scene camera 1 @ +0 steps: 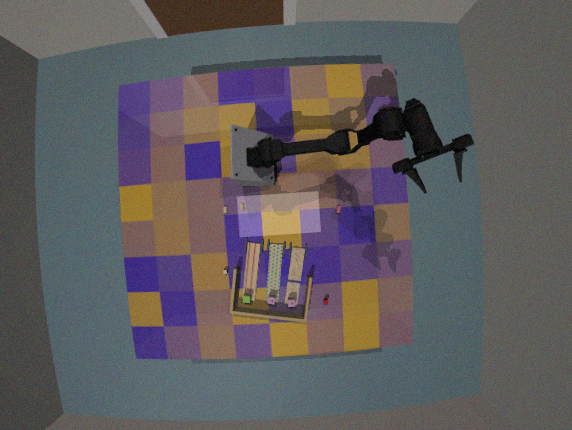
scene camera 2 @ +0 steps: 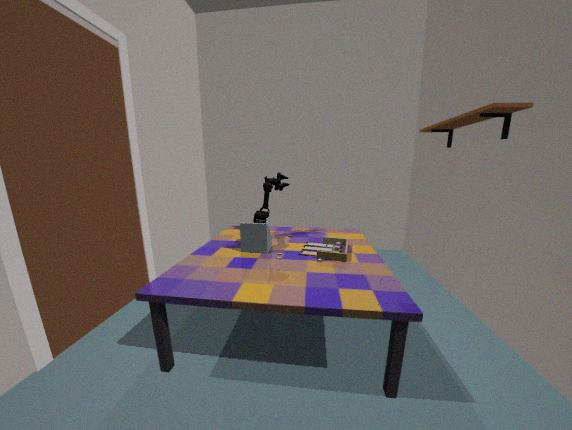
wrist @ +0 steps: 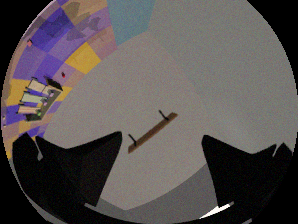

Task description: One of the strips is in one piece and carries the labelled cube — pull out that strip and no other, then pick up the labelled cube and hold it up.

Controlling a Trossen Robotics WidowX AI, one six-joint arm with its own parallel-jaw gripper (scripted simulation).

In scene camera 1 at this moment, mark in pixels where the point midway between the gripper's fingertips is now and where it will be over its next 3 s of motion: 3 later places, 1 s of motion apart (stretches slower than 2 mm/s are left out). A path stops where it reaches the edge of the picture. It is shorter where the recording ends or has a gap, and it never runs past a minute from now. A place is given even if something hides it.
The gripper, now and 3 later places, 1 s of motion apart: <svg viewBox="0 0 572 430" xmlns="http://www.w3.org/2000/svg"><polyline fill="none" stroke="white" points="442,187 343,243 266,250 265,255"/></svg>
